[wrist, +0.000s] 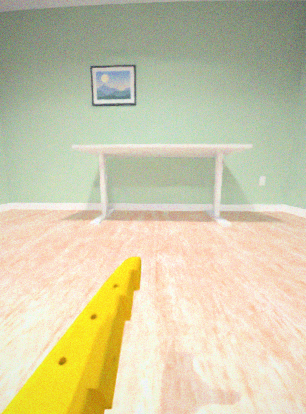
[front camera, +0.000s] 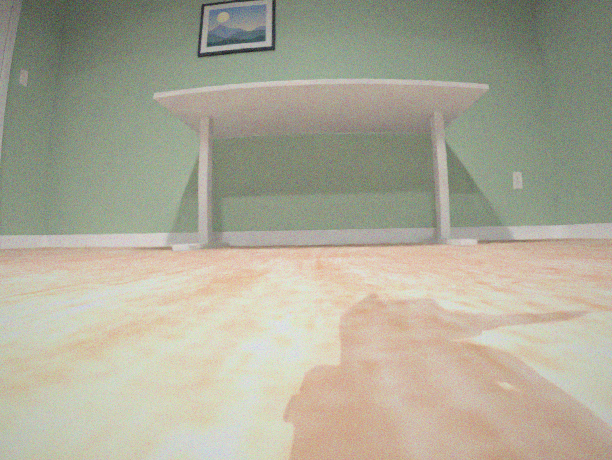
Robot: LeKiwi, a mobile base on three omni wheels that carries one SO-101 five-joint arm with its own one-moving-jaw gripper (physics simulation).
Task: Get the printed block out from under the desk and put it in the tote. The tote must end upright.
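Frame: origin at the arm's base, x ahead, y left, z up, level; metres.
Seen in the pictures: hand at its tool point: (wrist: 140,269).
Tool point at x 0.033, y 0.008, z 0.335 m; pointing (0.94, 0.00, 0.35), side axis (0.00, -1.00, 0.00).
A point is followed by its place in that frame.
The white desk (front camera: 320,107) @[x 1.775, y 0.000, z 0.606 m] (wrist: 161,149) @[x 1.602, y -0.014, z 0.606 m] stands ahead against the green wall, some way off across the floor. I cannot make out the printed block under it in either view. The tote does not show in the front camera view or the wrist view. My gripper (wrist: 132,267) shows one notched yellow jaw at the lower left of the wrist view; the moving jaw has swung out of the picture, so it is fully open. It is above the floor, well short of the desk, and holds nothing visible.
The desk's left leg (front camera: 205,180) @[x 1.826, y 0.603, z 0.261 m] (wrist: 103,185) @[x 1.826, y 0.608, z 0.267 m] and right leg (front camera: 440,180) @[x 1.826, y -0.609, z 0.235 m] (wrist: 218,185) @[x 1.826, y -0.622, z 0.270 m] stand on white feet that reach forward. A framed picture (front camera: 237,30) @[x 2.247, y 0.560, z 1.408 m] (wrist: 113,86) @[x 2.247, y 0.568, z 1.444 m] hangs above. The arm's shadow (front camera: 380,370) @[x 0.189, y -0.020, z -0.090 m] falls on the wood floor (front camera: 150,340) @[x 0.224, y 0.097, z -0.090 m] (wrist: 225,280) @[x 0.677, y -0.297, z -0.089 m].
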